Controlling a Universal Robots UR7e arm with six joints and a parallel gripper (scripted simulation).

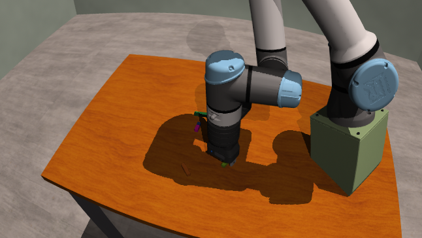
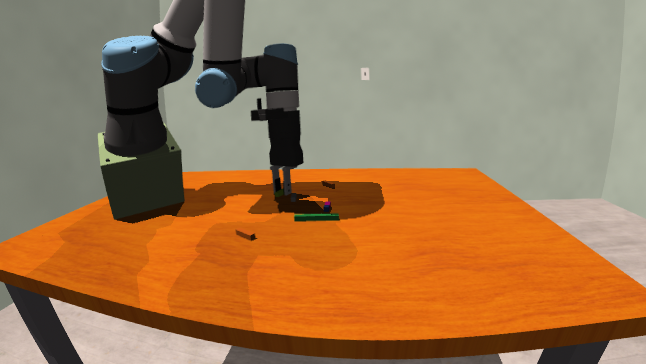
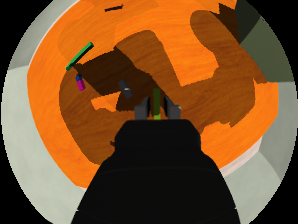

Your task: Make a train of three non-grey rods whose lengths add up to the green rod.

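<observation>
My hand is 10 mm above the lime rod. From my hand the other things lie so: magenta rod (120 mm ahead, 90 mm to the right, 10 mm below); blue rod (120 mm ahead, 110 mm to the right, 10 mm below); grey rod (40 mm ahead, 40 mm to the right, 10 mm below).
</observation>
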